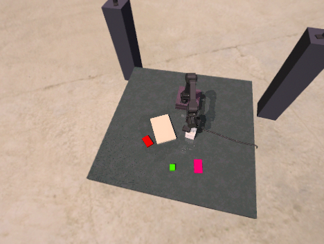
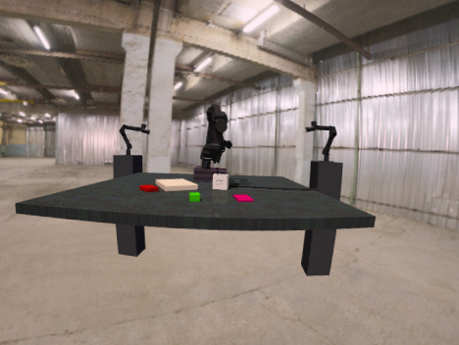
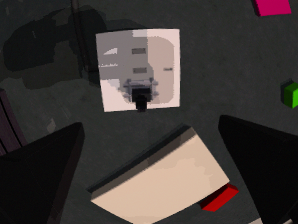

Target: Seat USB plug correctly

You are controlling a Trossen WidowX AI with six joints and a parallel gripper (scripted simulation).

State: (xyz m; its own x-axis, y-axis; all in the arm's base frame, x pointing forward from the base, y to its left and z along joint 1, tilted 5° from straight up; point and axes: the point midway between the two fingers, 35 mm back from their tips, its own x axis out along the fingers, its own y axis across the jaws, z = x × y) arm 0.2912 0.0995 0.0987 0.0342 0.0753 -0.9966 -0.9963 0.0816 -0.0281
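The dark USB plug is 4 cm below my gripper tip and 1 cm to the left of it. From my gripper tip the other things lie so: small green cube: 33 cm ahead, 12 cm below, 5 cm to the right; then beige flat slab: 23 cm to the right, 12 cm below, 1 cm ahead; then pink flat block: 25 cm ahead, 15 cm to the left, 13 cm below.
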